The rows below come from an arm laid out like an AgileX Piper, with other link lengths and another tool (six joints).
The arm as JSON. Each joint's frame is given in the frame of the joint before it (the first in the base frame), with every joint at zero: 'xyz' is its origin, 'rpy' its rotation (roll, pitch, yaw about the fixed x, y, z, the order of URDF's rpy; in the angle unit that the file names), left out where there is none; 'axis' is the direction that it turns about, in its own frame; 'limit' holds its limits. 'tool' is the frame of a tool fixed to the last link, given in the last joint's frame.
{
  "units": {
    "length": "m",
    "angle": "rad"
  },
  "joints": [
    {
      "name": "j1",
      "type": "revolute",
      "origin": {
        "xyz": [
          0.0,
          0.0,
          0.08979
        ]
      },
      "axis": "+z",
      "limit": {
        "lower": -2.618,
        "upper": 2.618
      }
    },
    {
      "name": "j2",
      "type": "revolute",
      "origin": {
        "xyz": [
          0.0,
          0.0,
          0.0
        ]
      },
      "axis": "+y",
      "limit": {
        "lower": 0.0,
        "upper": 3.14
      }
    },
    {
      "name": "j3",
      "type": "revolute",
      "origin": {
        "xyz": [
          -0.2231,
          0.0,
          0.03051
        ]
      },
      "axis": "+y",
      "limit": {
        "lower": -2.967,
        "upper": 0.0
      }
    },
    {
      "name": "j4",
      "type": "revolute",
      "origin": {
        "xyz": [
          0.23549,
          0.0,
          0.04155
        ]
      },
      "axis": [
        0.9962,
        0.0,
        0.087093
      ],
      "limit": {
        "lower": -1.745,
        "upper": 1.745
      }
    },
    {
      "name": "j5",
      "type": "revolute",
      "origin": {
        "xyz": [
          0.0,
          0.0,
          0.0
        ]
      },
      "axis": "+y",
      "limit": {
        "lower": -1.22,
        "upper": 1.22
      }
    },
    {
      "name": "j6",
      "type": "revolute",
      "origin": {
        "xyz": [
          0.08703,
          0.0,
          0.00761
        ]
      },
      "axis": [
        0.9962,
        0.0,
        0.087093
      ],
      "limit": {
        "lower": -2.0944,
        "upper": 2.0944
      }
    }
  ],
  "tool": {
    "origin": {
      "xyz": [
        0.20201,
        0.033,
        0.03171
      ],
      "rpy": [
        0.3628,
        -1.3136,
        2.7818
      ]
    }
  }
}
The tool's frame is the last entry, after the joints.
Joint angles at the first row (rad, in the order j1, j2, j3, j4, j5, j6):
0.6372 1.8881 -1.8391 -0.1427 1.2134 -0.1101
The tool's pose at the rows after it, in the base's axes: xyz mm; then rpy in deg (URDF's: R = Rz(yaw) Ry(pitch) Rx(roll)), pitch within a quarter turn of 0, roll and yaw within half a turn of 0:
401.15 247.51 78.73 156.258 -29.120 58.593
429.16 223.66 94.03 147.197 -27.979 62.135
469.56 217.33 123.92 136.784 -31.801 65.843
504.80 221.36 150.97 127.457 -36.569 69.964
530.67 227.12 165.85 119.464 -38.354 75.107
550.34 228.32 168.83 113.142 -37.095 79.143
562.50 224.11 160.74 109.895 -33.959 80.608
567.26 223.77 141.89 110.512 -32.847 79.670
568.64 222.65 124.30 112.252 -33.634 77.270
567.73 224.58 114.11 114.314 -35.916 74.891
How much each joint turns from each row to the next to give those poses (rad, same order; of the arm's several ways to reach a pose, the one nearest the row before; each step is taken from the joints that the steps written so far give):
0.0001 -0.0015 -0.0551 -0.1312 -0.0001 -0.0090
-0.0001 0.0000 -0.0091 -0.1397 -0.0270 0.0108
0.0000 0.0039 -0.0016 -0.1471 -0.1116 0.0837
0.0001 0.0218 0.0000 -0.1401 -0.1238 0.1256
0.0000 0.0373 0.0001 -0.1359 -0.0982 0.1046
-0.0001 0.0479 -0.0001 -0.1422 -0.0576 0.0907
0.0000 0.0466 0.0000 -0.1085 -0.0116 0.0534
0.0000 0.0418 0.0000 -0.0304 0.0000 0.0343
0.0000 0.0310 0.0000 -0.0006 0.0092 0.0443
0.0000 0.0131 0.0000 0.0221 0.0018 0.0405

